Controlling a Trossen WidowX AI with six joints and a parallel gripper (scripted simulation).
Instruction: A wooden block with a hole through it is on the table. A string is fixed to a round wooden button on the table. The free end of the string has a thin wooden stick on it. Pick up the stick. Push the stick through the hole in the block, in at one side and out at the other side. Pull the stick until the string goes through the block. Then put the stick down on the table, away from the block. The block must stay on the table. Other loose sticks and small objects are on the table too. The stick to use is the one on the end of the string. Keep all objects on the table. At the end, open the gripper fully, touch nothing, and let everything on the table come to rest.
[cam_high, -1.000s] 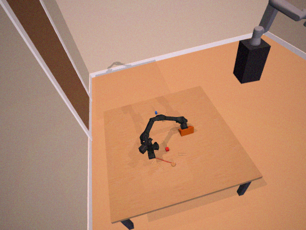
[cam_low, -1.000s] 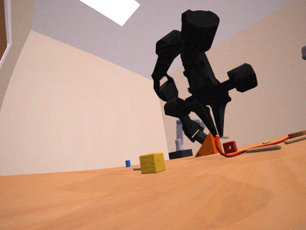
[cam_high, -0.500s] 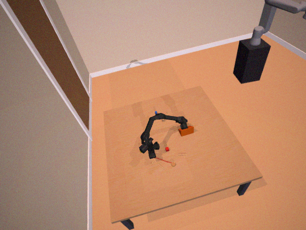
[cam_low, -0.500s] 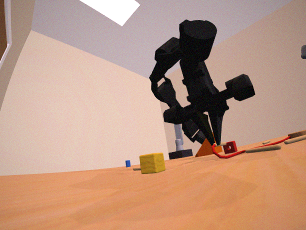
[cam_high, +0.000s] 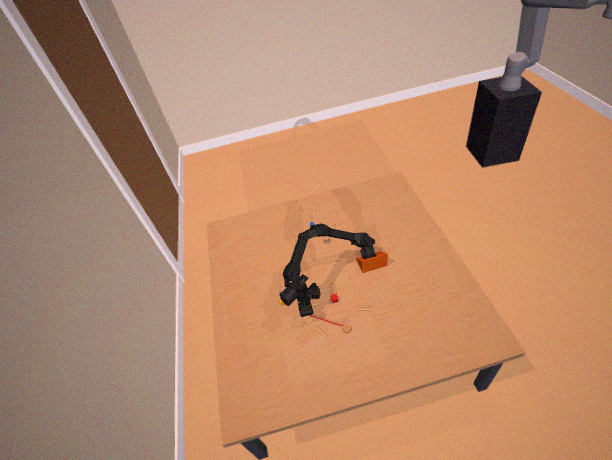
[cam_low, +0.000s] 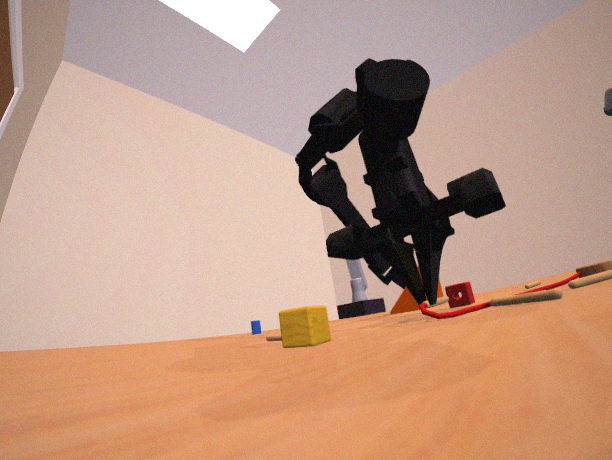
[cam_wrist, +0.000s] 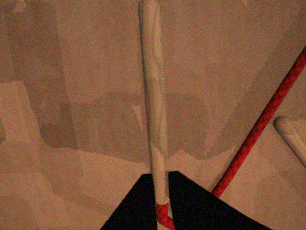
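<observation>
Now: gripper tip 150 mm past the red block and 20 mm to the left of it. The rest, counted from my gripper tip: round wooden button: 180 mm behind, 150 mm to the left, 10 mm below; then yellow cube: 110 mm ahead, 60 mm to the right; then thin wooden stick: 10 mm behind.
</observation>
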